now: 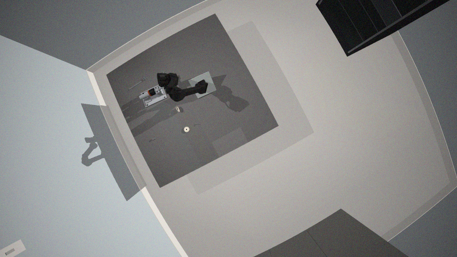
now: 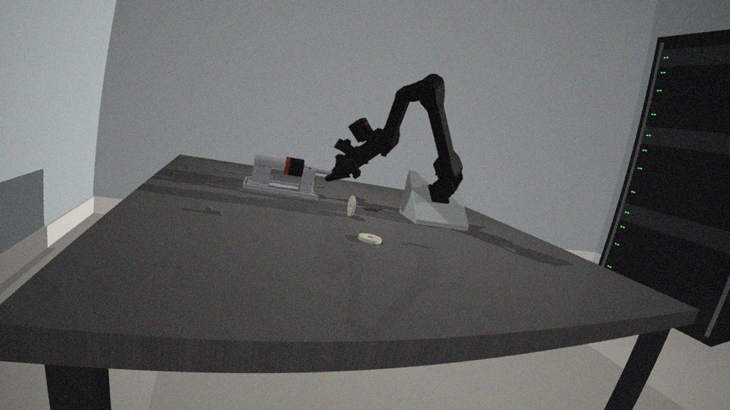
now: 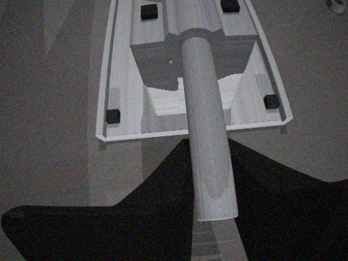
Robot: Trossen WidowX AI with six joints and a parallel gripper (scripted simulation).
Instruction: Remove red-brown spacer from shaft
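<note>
My gripper tip is 60 mm short of the pale shaft and 20 mm below it. From my gripper tip the other things lie so: small grey part (370 mm to the left, 320 mm ahead, 50 mm below); red-brown spacer (130 mm ahead, 20 mm above, 10 mm to the right); cream disc (230 mm to the left, 30 mm below, 30 mm behind).
</note>
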